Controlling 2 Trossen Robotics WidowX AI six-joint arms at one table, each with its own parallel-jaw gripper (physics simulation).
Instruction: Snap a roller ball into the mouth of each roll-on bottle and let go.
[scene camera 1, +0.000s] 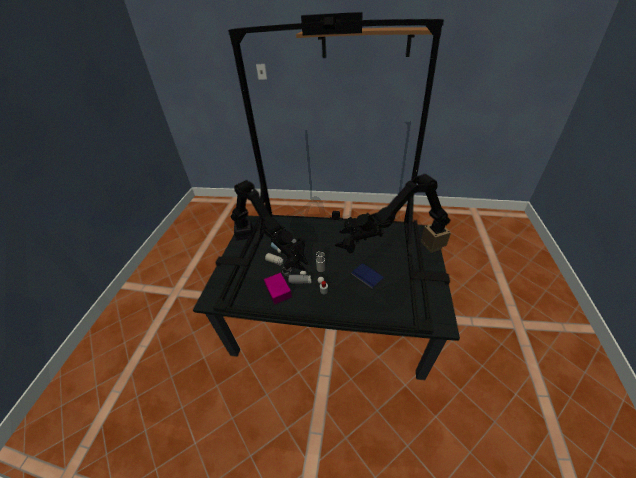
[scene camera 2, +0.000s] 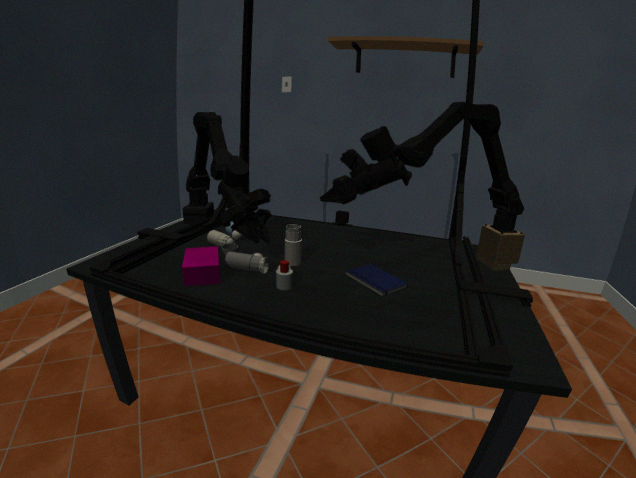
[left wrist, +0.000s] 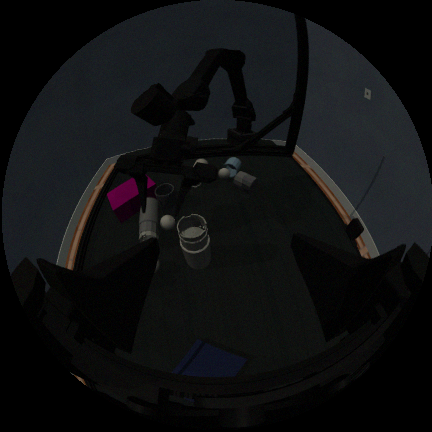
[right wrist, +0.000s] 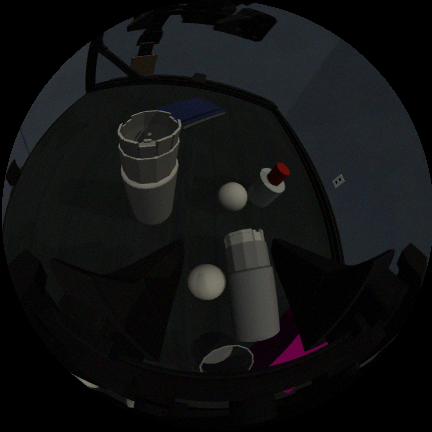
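An upright bottle stands with its mouth open and empty. A grey bottle lies on its side. Beside it is a white ball; another ball lies farther off. A white bottle lies at the left. My right gripper is open above the table, the near ball and lying bottle showing between its fingertips. My left gripper is wide open and empty, high over the table.
A magenta box sits beside the lying grey bottle. A small white container with a red top stands near the front. A blue book lies to the right. A clear ring-rimmed cup is by the right gripper.
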